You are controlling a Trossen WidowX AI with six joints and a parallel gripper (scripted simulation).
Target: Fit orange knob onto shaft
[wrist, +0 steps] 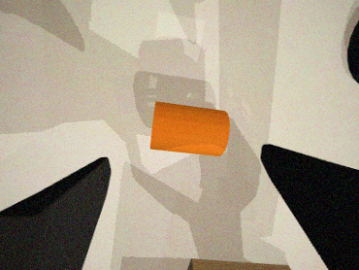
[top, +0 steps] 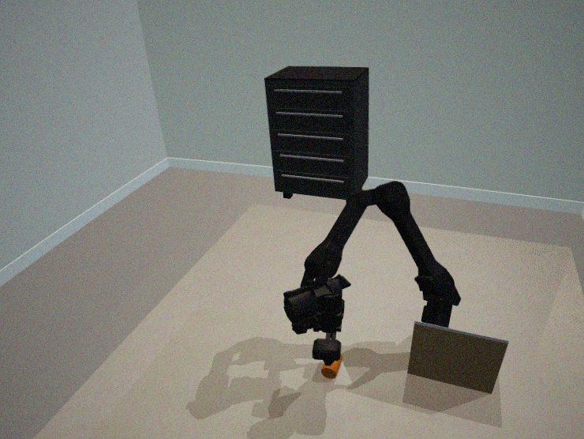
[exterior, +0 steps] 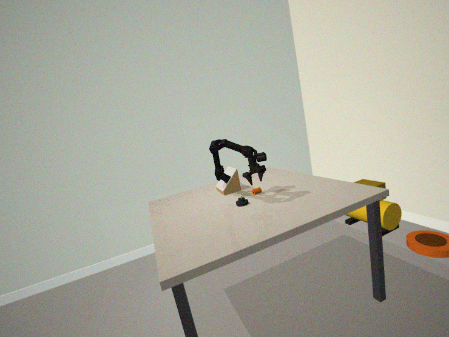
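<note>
My gripper tip is now 6 cm above the orange knob and 1 cm to the right of it. From my gripper tip the other things lie so: dark round pedestal: 17 cm to the right, 12 cm ahead, 5 cm below.
</note>
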